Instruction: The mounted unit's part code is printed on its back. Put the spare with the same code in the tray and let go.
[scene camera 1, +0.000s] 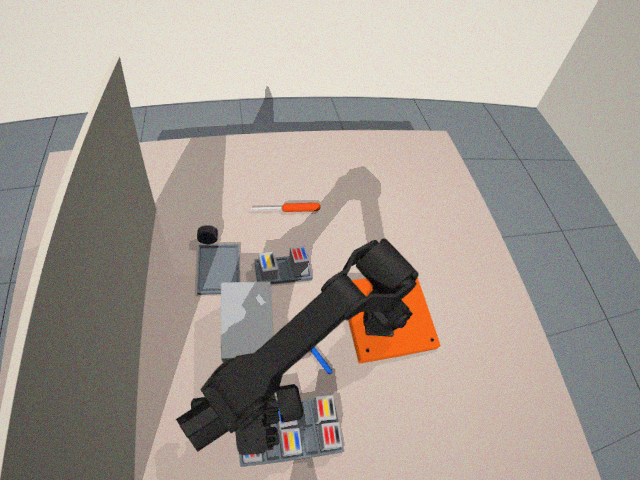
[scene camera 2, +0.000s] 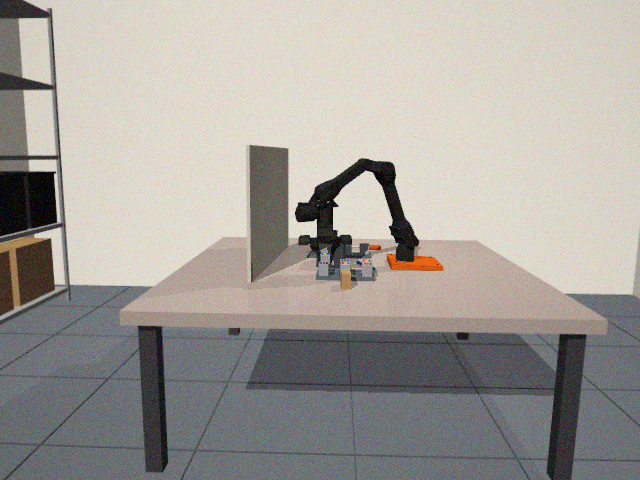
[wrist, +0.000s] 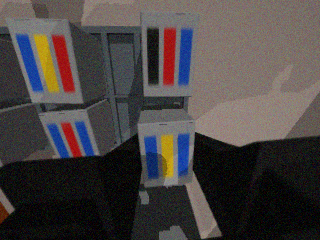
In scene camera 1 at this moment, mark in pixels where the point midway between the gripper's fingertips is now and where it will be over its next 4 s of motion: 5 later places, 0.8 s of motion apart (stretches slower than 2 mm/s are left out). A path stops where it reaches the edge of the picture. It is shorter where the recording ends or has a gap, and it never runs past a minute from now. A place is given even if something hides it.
My gripper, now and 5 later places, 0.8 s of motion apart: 249, 417; 243, 410; 226, 383; 199, 306; 209, 236; 212, 228
